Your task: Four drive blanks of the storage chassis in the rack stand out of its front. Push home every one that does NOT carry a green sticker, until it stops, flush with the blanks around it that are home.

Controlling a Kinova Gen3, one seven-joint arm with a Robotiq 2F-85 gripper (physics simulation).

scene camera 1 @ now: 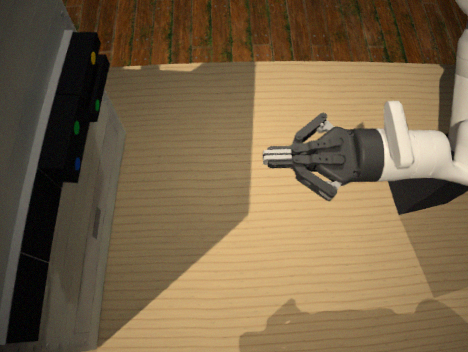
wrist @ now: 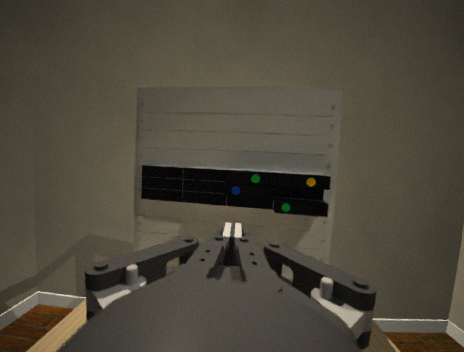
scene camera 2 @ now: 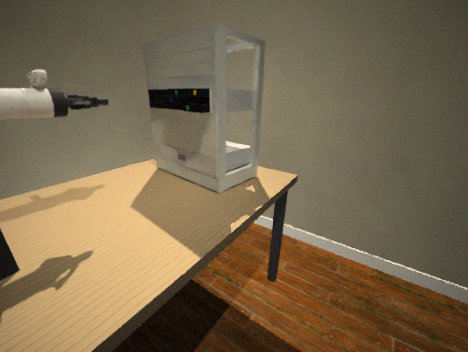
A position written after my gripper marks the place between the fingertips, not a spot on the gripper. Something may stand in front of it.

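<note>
Scene camera 1 shows a light grey rack (scene camera 1: 62, 230) and my gripper (scene camera 1: 262, 157). The gripper is visible in the wrist view (wrist: 233, 233), and the rack is visible in the wrist view (wrist: 190, 141) as well. Likewise the rack appears in scene camera 2 (scene camera 2: 190, 141), and the gripper in scene camera 2 (scene camera 2: 108, 101).
</note>
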